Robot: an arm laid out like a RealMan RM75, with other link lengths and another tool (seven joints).
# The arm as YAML. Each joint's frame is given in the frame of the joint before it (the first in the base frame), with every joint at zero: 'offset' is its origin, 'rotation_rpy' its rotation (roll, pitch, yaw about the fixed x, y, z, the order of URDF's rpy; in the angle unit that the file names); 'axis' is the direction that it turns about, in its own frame. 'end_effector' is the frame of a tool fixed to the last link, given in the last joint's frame.
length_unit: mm
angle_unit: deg
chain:
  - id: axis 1
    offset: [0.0, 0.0, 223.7]
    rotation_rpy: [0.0, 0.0, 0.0]
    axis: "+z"
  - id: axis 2
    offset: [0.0, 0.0, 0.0]
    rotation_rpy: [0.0, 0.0, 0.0]
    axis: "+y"
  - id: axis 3
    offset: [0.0, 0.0, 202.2]
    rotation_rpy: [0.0, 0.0, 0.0]
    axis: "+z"
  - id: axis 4
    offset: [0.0, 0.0, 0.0]
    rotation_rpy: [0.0, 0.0, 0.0]
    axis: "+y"
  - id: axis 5
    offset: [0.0, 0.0, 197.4]
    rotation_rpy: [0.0, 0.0, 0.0]
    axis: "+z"
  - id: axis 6
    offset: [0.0, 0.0, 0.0]
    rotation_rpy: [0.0, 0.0, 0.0]
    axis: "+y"
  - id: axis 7
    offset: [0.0, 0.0, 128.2]
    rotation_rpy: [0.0, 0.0, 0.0]
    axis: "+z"
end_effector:
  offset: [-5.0, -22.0, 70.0]
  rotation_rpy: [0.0, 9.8, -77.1]
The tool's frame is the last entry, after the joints.
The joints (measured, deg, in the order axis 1, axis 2, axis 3, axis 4, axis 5, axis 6, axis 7), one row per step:
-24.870 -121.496 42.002 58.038 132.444 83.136 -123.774
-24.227 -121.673 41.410 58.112 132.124 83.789 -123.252
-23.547 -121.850 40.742 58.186 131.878 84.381 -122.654
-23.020 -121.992 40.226 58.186 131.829 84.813 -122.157
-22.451 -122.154 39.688 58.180 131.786 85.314 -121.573
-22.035 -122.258 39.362 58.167 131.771 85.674 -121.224
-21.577 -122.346 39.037 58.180 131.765 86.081 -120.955
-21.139 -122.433 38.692 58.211 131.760 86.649 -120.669
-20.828 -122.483 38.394 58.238 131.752 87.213 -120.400
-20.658 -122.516 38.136 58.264 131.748 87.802 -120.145
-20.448 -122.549 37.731 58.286 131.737 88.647 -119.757
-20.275 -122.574 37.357 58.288 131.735 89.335 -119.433
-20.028 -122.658 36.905 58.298 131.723 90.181 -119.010
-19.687 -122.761 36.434 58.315 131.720 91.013 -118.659
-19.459 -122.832 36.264 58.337 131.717 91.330 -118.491
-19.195 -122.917 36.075 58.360 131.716 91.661 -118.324
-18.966 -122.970 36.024 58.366 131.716 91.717 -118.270
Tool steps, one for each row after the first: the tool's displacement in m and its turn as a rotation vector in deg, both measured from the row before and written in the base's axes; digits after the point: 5 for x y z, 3 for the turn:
-0.00172 -0.00384 -0.00008 0.009 -0.667 0.225
-0.00230 -0.00391 0.00023 0.102 -0.570 0.257
-0.00225 -0.00335 -0.00009 0.004 -0.334 0.240
-0.00229 -0.00376 -0.00027 -0.043 -0.355 0.201
-0.00166 -0.00283 -0.00033 -0.083 -0.247 0.191
-0.00183 -0.00312 -0.00020 -0.103 -0.267 0.281
-0.00139 -0.00338 -0.00030 -0.206 -0.336 0.206
-0.00076 -0.00272 -0.00018 -0.223 -0.299 0.069
0.00004 -0.00208 -0.00020 -0.268 -0.290 -0.088
0.00016 -0.00280 -0.00014 -0.352 -0.421 -0.159
0.00003 -0.00231 -0.00004 -0.258 -0.359 -0.105
0.00015 -0.00305 -0.00035 -0.324 -0.486 -0.132
-0.00029 -0.00352 -0.00037 -0.300 -0.524 0.036
-0.00043 -0.00183 -0.00030 -0.118 -0.206 0.065
-0.00055 -0.00205 -0.00035 -0.117 -0.232 0.108
-0.00088 -0.00130 -0.00024 -0.014 -0.070 0.188

